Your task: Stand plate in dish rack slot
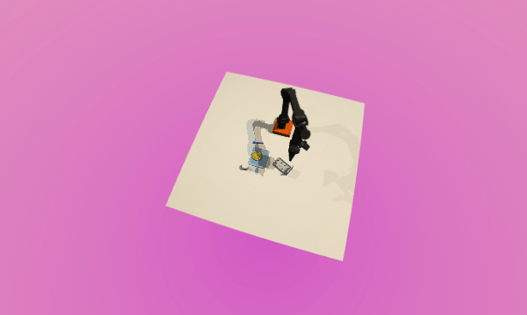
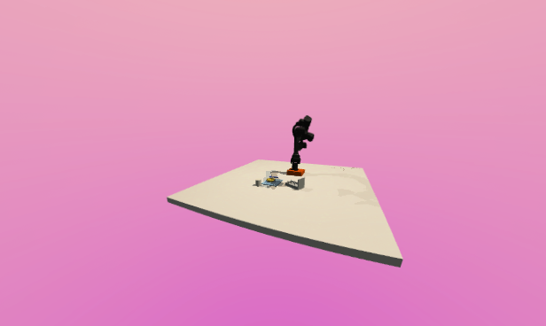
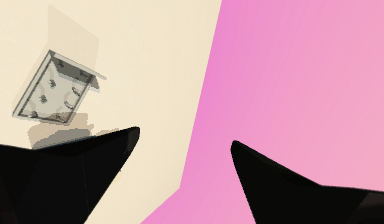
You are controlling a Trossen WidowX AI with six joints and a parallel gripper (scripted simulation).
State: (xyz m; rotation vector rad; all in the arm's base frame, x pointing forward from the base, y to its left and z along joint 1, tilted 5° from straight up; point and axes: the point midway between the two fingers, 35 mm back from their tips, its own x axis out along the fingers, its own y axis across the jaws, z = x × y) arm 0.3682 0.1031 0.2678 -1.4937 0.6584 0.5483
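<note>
My gripper tip is 290 mm above the yellow plate, 240 mm to the left of it and 80 mm past it. Also, from my gripper tip: grey dish rack (290 mm below, 50 mm behind, 30 mm to the right); cream cup (300 mm to the right, 280 mm below, 20 mm ahead); light blue mat (310 mm below, 220 mm to the right, 80 mm behind).
</note>
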